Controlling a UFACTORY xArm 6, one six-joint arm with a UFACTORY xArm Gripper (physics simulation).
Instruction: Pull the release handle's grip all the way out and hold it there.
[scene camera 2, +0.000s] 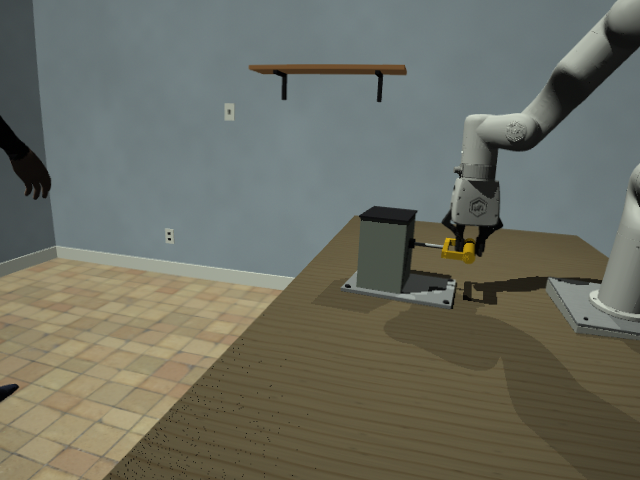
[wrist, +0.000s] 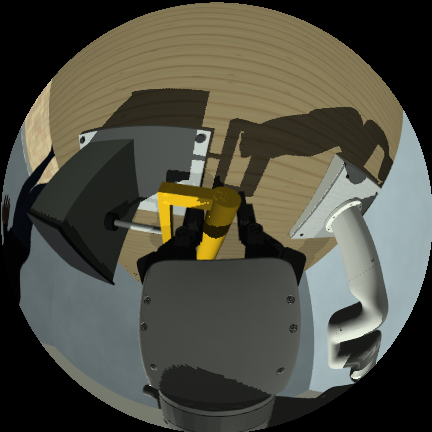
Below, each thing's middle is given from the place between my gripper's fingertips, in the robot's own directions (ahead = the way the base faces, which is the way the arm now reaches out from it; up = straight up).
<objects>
Right now the grey base plate (scene camera 2: 419, 289) is 140 mm ahead of my hand, 80 mm below it and 20 mm to the left of it.
</objects>
